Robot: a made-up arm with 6 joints. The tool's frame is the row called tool. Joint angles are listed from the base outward. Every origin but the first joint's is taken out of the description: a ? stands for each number. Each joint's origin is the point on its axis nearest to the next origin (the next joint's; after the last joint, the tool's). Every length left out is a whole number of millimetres.
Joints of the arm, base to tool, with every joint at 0 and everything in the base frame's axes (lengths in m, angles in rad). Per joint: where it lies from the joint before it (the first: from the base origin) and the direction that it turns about. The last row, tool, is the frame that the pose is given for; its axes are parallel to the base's.
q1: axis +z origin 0 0 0.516
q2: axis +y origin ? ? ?
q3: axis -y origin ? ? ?
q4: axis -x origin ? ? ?
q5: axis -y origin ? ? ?
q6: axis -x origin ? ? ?
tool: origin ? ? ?
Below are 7 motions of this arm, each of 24 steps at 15 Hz.
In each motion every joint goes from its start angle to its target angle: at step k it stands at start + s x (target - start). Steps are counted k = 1, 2, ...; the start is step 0. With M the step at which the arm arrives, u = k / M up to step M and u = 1 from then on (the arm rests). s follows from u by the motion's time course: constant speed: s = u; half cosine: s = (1 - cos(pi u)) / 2; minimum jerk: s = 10 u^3 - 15 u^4 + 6 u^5.
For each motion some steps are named. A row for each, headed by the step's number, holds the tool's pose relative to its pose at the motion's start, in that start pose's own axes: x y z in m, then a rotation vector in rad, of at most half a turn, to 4 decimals.
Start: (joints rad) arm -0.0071 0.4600 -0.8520 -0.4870 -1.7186 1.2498
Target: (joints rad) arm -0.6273 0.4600 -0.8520 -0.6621 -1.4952 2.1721
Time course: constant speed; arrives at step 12
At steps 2, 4, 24:
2: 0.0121 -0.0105 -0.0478 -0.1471 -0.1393 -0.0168
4: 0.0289 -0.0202 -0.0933 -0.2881 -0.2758 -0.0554
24: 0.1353 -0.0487 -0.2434 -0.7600 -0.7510 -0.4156

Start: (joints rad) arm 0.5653 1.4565 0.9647 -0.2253 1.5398 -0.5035
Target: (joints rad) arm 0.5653 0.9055 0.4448 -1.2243 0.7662 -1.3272
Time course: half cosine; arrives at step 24
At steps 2, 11, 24:
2: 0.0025 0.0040 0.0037 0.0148 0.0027 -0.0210
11: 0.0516 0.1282 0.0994 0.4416 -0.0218 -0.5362
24: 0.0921 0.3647 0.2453 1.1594 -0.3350 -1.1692

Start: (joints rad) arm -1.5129 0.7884 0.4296 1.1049 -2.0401 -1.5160
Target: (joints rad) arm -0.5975 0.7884 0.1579 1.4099 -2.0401 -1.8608
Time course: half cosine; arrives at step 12
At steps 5, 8, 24:
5: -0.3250 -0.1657 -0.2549 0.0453 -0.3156 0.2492
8: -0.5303 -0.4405 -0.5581 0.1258 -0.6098 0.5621
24: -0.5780 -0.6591 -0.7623 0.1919 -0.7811 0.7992

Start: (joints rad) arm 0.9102 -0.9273 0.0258 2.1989 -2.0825 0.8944
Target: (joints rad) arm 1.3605 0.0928 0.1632 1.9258 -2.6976 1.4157
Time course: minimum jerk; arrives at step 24
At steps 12, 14, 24:
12: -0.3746 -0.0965 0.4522 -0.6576 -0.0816 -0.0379
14: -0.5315 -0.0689 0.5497 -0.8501 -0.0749 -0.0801
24: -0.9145 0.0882 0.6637 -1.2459 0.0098 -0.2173

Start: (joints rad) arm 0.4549 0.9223 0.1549 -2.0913 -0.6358 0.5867
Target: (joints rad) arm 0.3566 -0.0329 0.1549 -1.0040 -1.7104 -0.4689
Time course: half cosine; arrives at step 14
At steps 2, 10, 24:
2: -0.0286 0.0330 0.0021 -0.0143 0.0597 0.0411
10: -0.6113 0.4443 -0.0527 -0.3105 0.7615 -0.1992
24: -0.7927 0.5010 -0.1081 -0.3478 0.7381 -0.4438

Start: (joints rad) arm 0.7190 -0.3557 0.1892 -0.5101 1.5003 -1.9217
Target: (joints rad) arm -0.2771 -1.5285 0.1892 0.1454 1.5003 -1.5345
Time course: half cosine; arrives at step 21
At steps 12, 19, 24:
12: 0.0572 0.5708 -0.7475 -0.4282 1.0211 0.5822
19: -0.4492 0.6837 -1.1765 -0.6195 1.6639 0.9594
24: -0.4894 0.6840 -1.1932 -0.6263 1.7030 0.9836

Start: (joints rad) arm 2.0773 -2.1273 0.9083 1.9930 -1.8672 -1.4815
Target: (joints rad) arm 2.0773 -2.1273 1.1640 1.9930 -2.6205 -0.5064
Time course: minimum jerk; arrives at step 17
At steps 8, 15, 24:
8: 0.0307 -0.0278 0.0477 -0.3352 0.1603 -0.3512
15: 0.0682 -0.0696 0.1002 -0.7157 0.5913 -0.6442
24: 0.0692 -0.0707 0.1014 -0.7244 0.6050 -0.6488

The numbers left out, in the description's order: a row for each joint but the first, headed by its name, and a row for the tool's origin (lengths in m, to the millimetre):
q2: 0 0 0
q3: 0 0 0.942
q4: 0.497 0 0
q5: 0 -0.272 0
q6: 0 0 0
tool: 0 0 0

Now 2 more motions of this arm.
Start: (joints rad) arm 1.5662 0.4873 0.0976 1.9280 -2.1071 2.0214
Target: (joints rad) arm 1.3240 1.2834 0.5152 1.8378 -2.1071 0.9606
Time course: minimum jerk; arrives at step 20
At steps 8, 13, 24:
8: -0.0869 -0.2877 0.0142 0.1878 0.0088 0.0285
13: -0.1788 -0.6890 0.1599 0.4486 0.0231 0.0615
24: -0.2146 -0.8801 0.2925 0.5843 0.0308 0.0767

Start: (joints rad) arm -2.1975 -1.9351 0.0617 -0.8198 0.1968 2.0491
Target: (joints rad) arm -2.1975 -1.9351 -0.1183 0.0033 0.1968 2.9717
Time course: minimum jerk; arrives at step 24
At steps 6, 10, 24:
6: -0.0001 -0.0126 -0.0130 -0.1816 -0.0100 0.0096
10: 0.0014 -0.0448 -0.0361 -0.6071 -0.0435 0.0292
24: 0.0194 -0.1323 -0.0438 -1.7388 -0.2096 0.0320

